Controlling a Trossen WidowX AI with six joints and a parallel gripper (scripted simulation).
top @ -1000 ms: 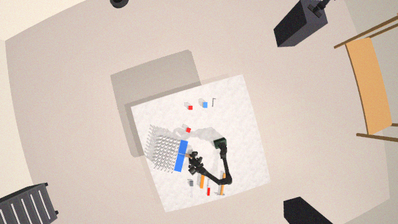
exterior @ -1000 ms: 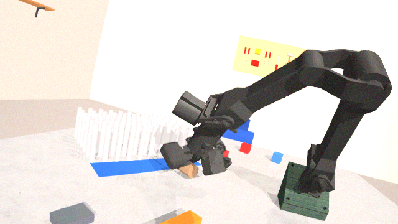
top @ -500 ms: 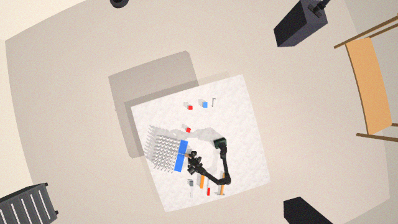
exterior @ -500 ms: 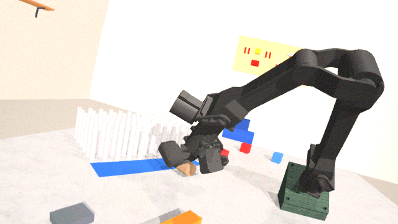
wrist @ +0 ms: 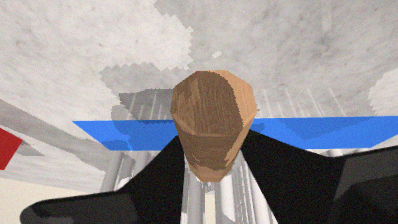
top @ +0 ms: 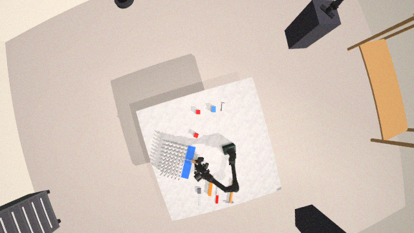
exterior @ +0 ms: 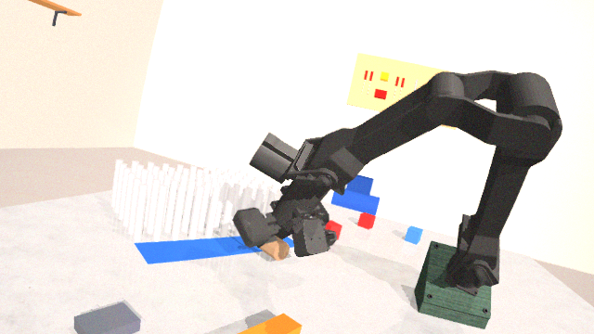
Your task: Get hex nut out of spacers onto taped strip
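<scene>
Right now the blue taped strip is 8 cm ahead of my gripper tip, 1 cm to the left of it and 3 cm below it. Round my gripper tip: hex nut (23 cm ahead, 9 cm to the right, 3 cm below); wooden-handled tool (9 cm ahead, 4 cm to the right); red-handled tool (18 cm behind, 42 cm to the left, 3 cm below).
</scene>
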